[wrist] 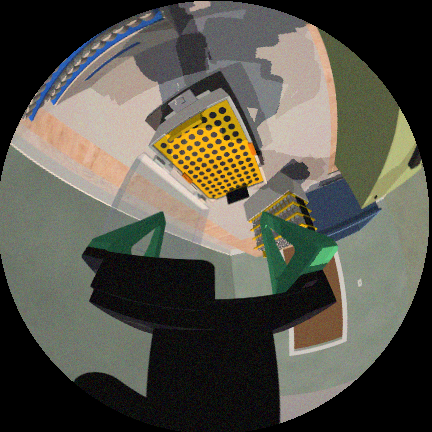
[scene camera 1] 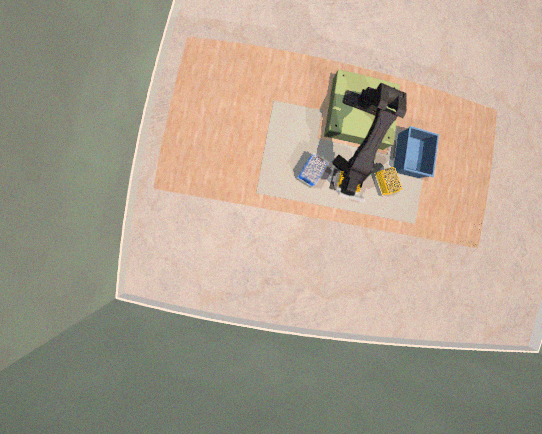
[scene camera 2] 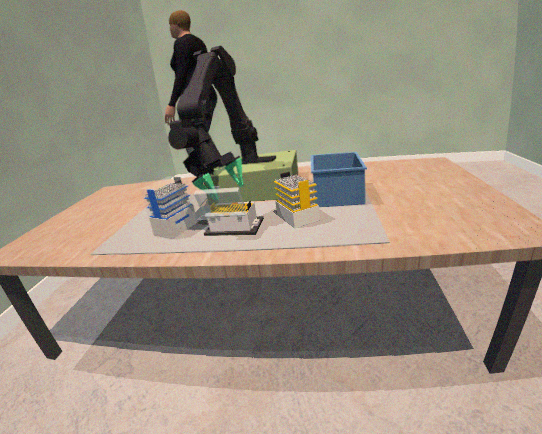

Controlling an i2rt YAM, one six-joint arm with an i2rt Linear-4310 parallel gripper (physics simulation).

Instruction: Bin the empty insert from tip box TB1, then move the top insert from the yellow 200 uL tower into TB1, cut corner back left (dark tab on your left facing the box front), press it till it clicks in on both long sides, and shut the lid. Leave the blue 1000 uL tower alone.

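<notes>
Tip box TB1 (scene camera 2: 231,222) (wrist: 192,107) stands open on a dark base, its clear lid (scene camera 2: 229,194) (wrist: 160,195) raised. A yellow insert (scene camera 2: 231,208) (wrist: 212,155) with empty holes sits in it; a dark tab (wrist: 237,195) shows at one end. The yellow tower (scene camera 1: 388,181) (scene camera 2: 297,200) (wrist: 282,220) stands to its right in scene camera 2, with stacked inserts. The blue tower (scene camera 1: 313,170) (scene camera 2: 169,207) (wrist: 95,60) stands to its left. My gripper (scene camera 2: 219,182) (wrist: 212,216) is open and empty, above and behind the box; in scene camera 1 the arm hides it.
A blue bin (scene camera 1: 417,152) (scene camera 2: 339,185) stands behind and right of the yellow tower in scene camera 2. The green block (scene camera 1: 350,122) (scene camera 2: 260,180) under the arm's base stands behind the box. A grey mat (scene camera 1: 285,150) (scene camera 2: 300,240) lies under the box and towers. A person (scene camera 2: 185,55) stands beyond the table.
</notes>
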